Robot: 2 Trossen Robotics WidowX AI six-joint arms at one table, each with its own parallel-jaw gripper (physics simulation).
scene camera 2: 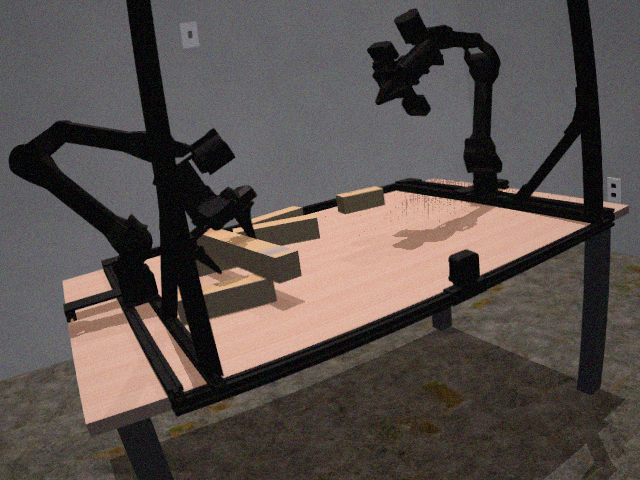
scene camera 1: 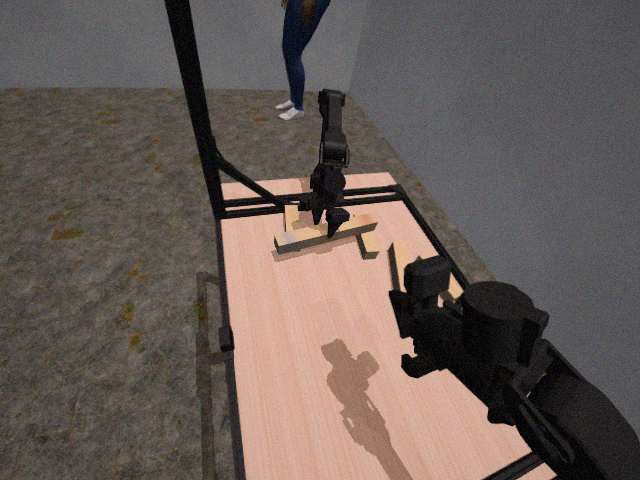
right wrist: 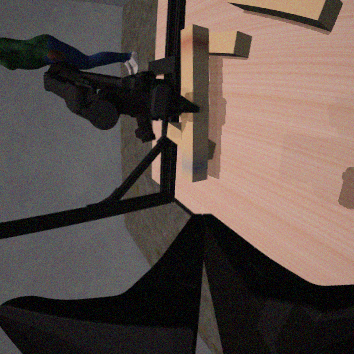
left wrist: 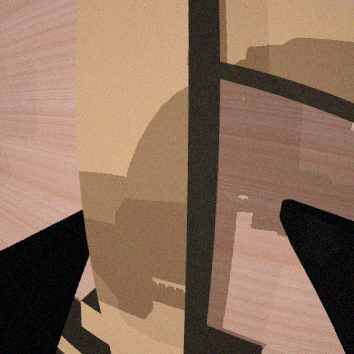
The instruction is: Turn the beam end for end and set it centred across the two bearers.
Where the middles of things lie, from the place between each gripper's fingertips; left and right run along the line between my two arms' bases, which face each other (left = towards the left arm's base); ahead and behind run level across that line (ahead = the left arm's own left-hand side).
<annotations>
My right hand is 30 mm short of the beam (left wrist: 147, 87), 330 mm to the right of it and 230 mm above it.
The beam lies 10 mm to the right of my left hand, 10 mm ahead of it and 10 mm above it.
</annotations>
